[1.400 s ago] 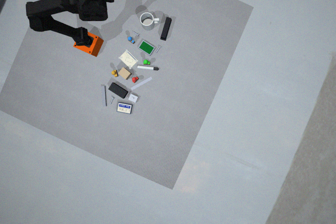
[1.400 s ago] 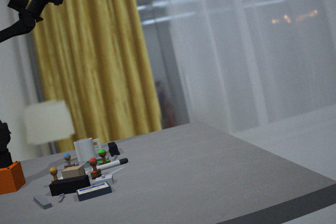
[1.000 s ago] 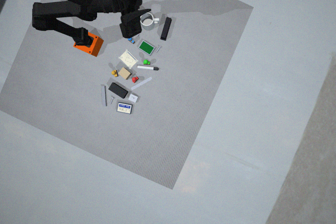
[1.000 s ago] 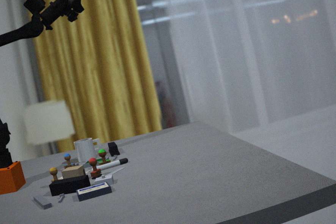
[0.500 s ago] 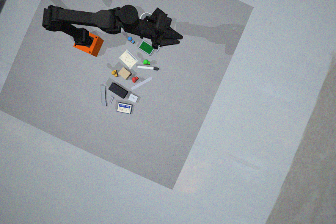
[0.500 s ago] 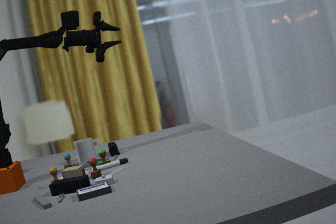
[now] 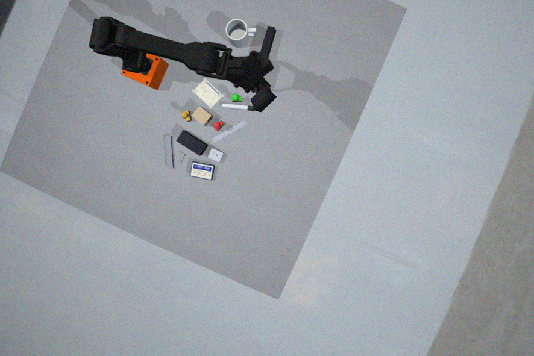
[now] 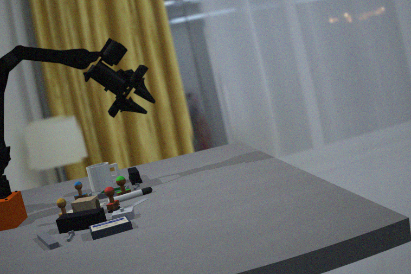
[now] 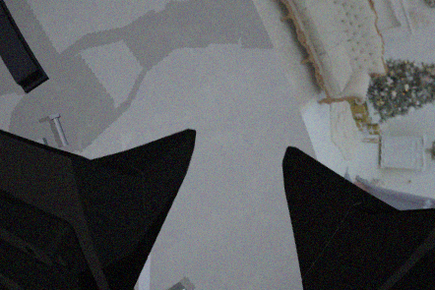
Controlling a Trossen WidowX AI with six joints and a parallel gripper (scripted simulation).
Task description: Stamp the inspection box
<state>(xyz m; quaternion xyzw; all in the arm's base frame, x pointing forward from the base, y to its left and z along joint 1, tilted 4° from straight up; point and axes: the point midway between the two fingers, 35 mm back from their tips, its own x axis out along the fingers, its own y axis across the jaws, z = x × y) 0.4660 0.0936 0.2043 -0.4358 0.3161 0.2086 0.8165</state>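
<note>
Right now the green-knobbed PASS stamp is 130 mm behind my gripper tip, 50 mm to the right of it and 220 mm below it. Round my gripper tip: marker 100 mm behind, 70 mm to the right, 230 mm below; then green ink pad 180 mm behind, 40 mm to the left, 240 mm below; then red stamp 150 mm behind, 170 mm to the right, 220 mm below.
</note>
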